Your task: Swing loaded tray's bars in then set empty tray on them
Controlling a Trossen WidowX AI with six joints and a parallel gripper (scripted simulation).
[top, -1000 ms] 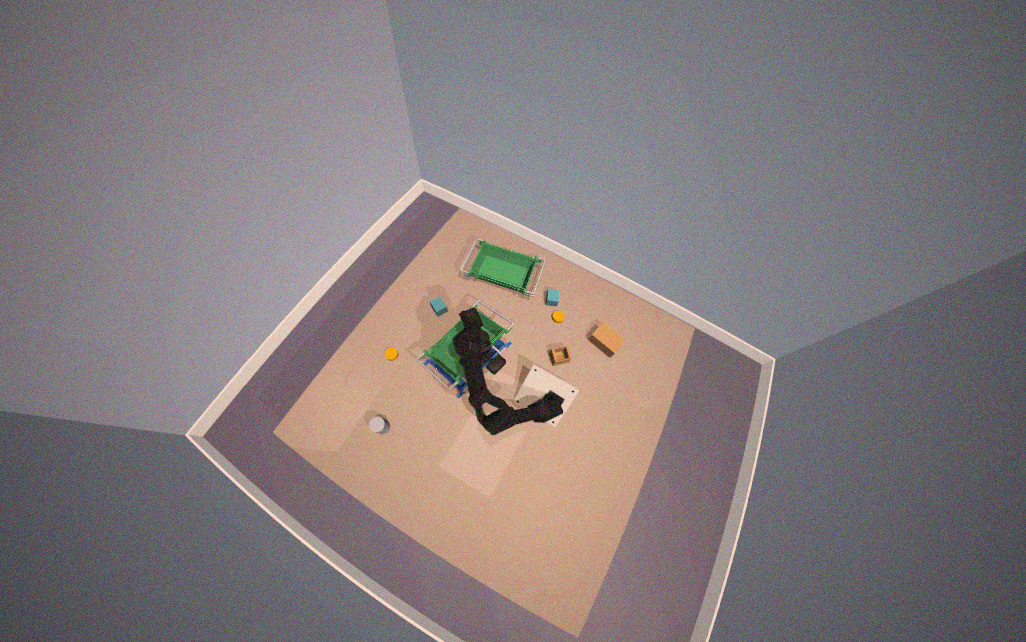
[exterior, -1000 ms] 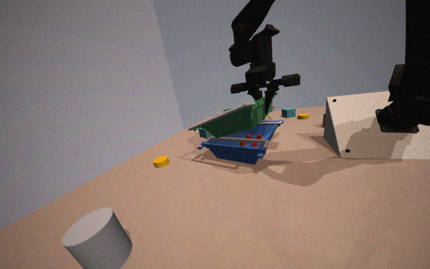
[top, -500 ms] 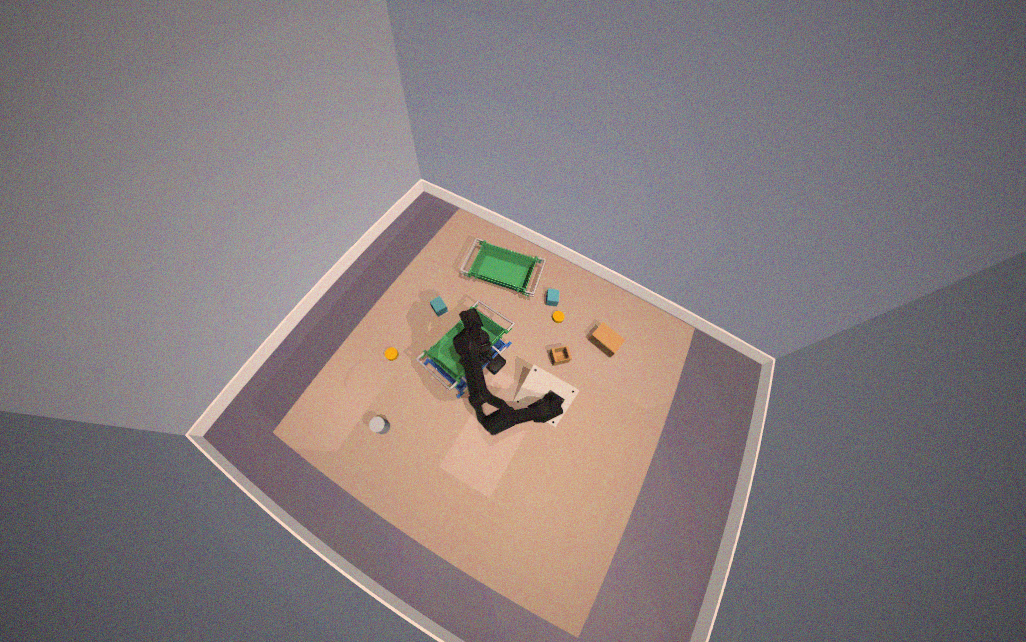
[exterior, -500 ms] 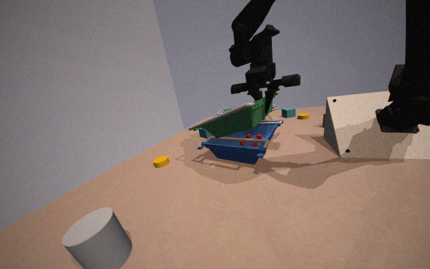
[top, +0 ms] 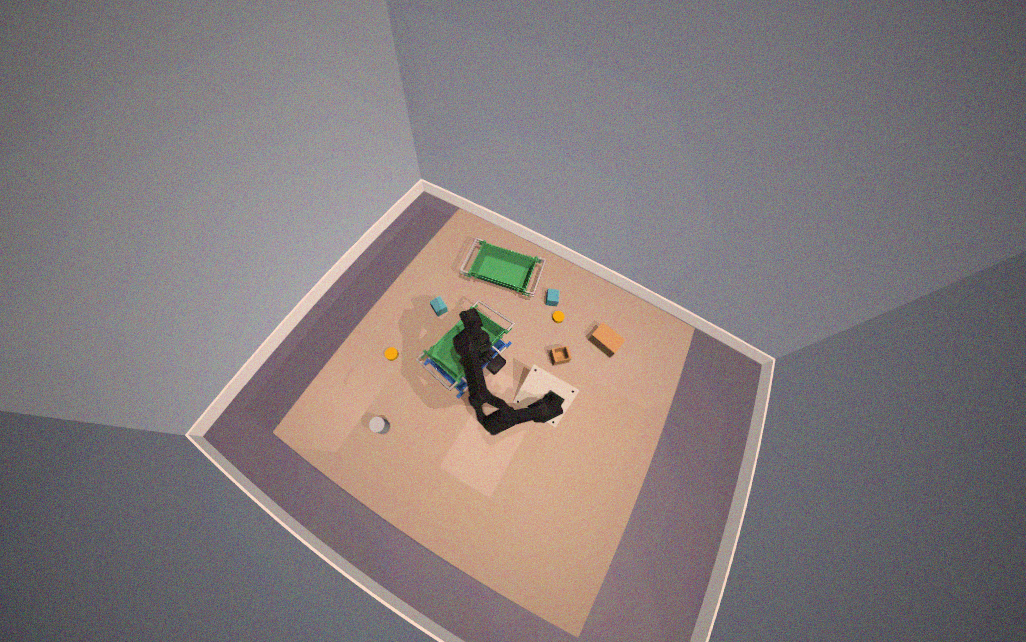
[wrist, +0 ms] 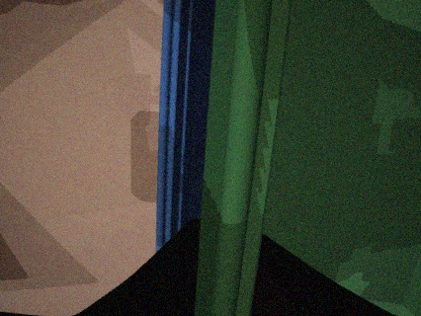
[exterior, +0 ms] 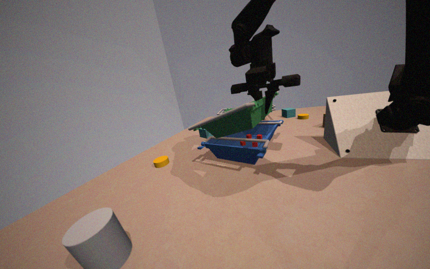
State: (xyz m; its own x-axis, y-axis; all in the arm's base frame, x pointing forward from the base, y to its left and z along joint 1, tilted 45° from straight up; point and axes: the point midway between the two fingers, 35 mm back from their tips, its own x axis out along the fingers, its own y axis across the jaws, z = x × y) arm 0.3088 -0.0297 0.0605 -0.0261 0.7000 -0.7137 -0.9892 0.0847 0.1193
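The green tray lies 8 cm ahead of my gripper tip, 1 cm to the right of it and 1 cm above it. Round my gripper tip: grey cylinder: 40 cm to the left, 17 cm ahead, 8 cm below; small brown box: 24 cm behind, 21 cm to the right, 10 cm below.
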